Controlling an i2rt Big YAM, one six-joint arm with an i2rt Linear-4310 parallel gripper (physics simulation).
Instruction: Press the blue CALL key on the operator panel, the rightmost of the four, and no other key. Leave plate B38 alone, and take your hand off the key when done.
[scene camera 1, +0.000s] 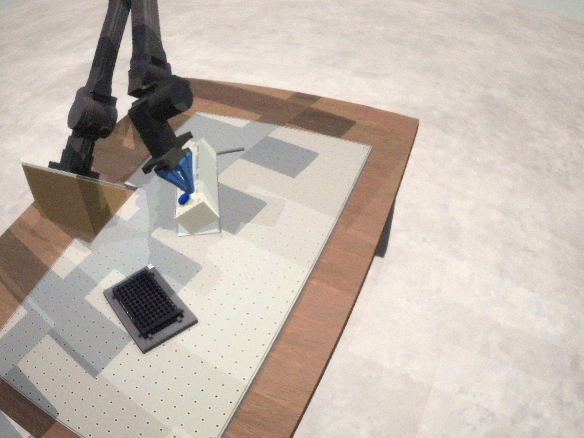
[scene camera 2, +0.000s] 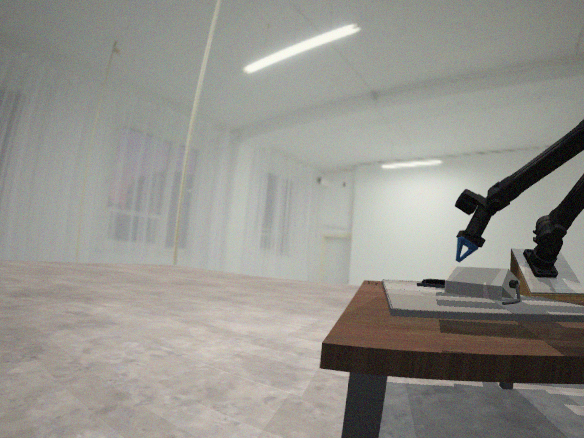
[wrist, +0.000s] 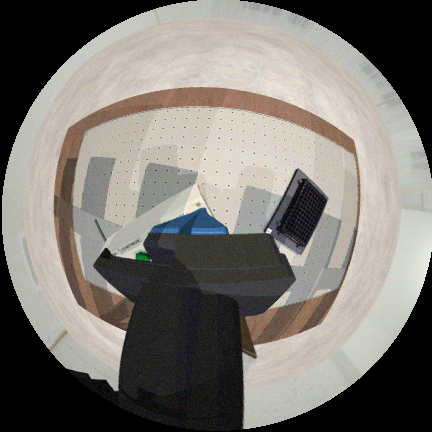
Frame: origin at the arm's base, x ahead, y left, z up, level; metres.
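Seen in the pictures: gripper, between the fingertips: (scene camera 1: 191, 193) (scene camera 2: 457, 261) (wrist: 202, 212); arm's base, origin of its link: (scene camera 1: 73, 173) (scene camera 2: 539, 264).
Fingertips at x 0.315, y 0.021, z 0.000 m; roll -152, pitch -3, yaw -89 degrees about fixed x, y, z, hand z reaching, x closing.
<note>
Pixels of each thing's top centre, then the offset from my fingertips to it. "*": a spot on its surface instead. Level surfaces: height alone.
- pale wedge-shaped operator panel, centre of its top: (wrist: 140, 242) (scene camera 1: 194, 167) (scene camera 2: 481, 267) dx -0.046, dy +0.093, dz -0.016 m
- green key, centre of its top: (wrist: 139, 259) dx -0.077, dy +0.105, dz -0.025 m
- dark well plate B38, centre of its top: (scene camera 1: 144, 299) (wrist: 306, 213) (scene camera 2: 441, 280) dx -0.006, dy -0.209, dz -0.074 m
- grey base, a spot on its surface: (scene camera 1: 145, 345) * dx +0.034, dy -0.289, dz -0.088 m
- thin grey rod, a spot on its surface: (scene camera 1: 231, 150) (wrist: 99, 229) * dx -0.049, dy +0.273, dz -0.094 m
- perforated board, height of its surface: dz -0.099 m
The pale wedge-shaped operator panel (scene camera 1: 198, 221) (scene camera 2: 471, 284) (wrist: 157, 219) stands on the perforated board. Its blue CALL key (scene camera 1: 184, 198) shows at the panel's near end in scene camera 1; the fingers hide it in the wrist view. A green key (wrist: 142, 257) shows partly beside the CONTINUE label. My gripper (scene camera 1: 191, 192) (scene camera 2: 459, 260) (wrist: 202, 212) is shut and empty, blue fingertips pointing down. In scene camera 2 the tips stand a little above the panel's top; in scene camera 1 they appear right beside the blue key. The dark well plate B38 (scene camera 1: 147, 302) (wrist: 302, 212) sits apart from the panel.
The plate rests on a grey base (scene camera 1: 145, 345). A thin grey rod (scene camera 1: 231, 150) (wrist: 100, 230) lies beyond the panel. A brown upright board (scene camera 1: 75, 200) stands near the arm's base. The perforated board (scene camera 1: 240, 300) lies on the wooden table (scene camera 1: 310, 350) (scene camera 2: 400, 357).
</note>
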